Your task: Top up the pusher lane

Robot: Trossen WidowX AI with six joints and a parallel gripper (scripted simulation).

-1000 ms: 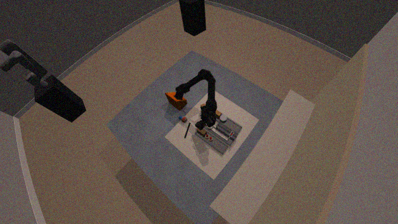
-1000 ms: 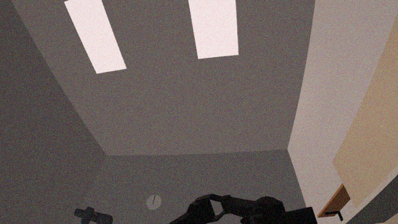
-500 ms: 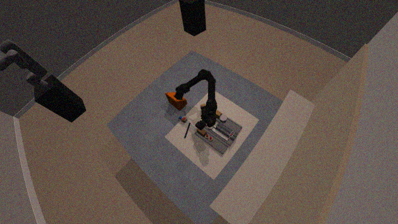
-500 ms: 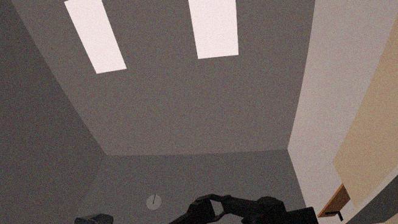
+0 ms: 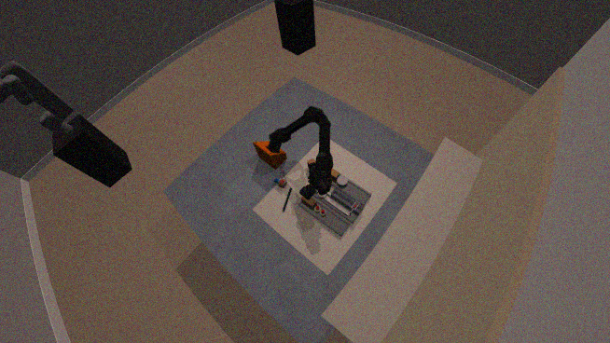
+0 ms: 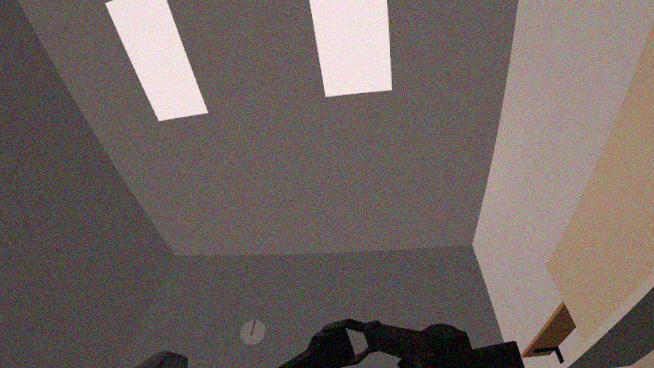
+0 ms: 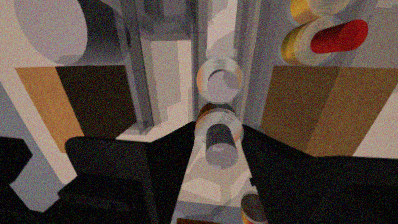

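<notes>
Now: the white mat 60 mm ahead of my gripper tip, 20 mm to the left of it and 50 mm below it. Also, from my gripper tip: black stick 80 mm behind, 140 mm to the right, 40 mm below; grey disc 60 mm ahead, 140 mm to the left, 20 mm below; grey lane rack 140 mm ahead, 50 mm to the left, 30 mm below.
</notes>
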